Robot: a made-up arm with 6 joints. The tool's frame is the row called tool.
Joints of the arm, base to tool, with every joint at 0 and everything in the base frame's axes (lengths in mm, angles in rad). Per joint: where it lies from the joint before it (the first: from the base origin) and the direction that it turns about. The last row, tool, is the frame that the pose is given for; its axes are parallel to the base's.
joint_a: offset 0 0 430 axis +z
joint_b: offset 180 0 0 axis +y
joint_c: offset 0 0 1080 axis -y
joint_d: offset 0 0 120 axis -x
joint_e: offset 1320 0 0 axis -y
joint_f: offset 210 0 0 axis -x
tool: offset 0 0 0
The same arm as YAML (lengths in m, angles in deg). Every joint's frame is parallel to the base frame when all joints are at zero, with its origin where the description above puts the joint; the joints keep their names.
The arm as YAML. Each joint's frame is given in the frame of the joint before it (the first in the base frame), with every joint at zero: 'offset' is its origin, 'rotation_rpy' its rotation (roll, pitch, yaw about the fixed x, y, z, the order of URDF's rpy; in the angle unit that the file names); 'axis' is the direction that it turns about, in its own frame. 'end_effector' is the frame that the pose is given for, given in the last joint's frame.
length_unit: m
angle_unit: deg
chain:
  - id: joint_a
    offset: [0.0, 0.0, 0.43]
    rotation_rpy: [0.0, 0.0, 0.0]
    axis: "+z"
  - id: joint_b
    offset: [0.18, 0.0, 0.0]
    rotation_rpy: [0.0, 0.0, 0.0]
    axis: "+y"
  - id: joint_c
    offset: [0.0, 0.0, 1.08]
    rotation_rpy: [0.0, 0.0, 0.0]
    axis: "-y"
  - id: joint_d
    offset: [0.0, 0.0, 0.12]
    rotation_rpy: [0.0, 0.0, 0.0]
    axis: "-x"
  - id: joint_e
    offset: [1.32, 0.0, 0.0]
    rotation_rpy: [0.0, 0.0, 0.0]
    axis: "-y"
  - id: joint_f
    offset: [0.21, 0.0, 0.0]
    rotation_rpy: [0.0, 0.0, 0.0]
    axis: "-x"
end_effector:
  offset: [0.0, 0.0, 0.0]
  rotation_rpy: [0.0, 0.0, 0.0]

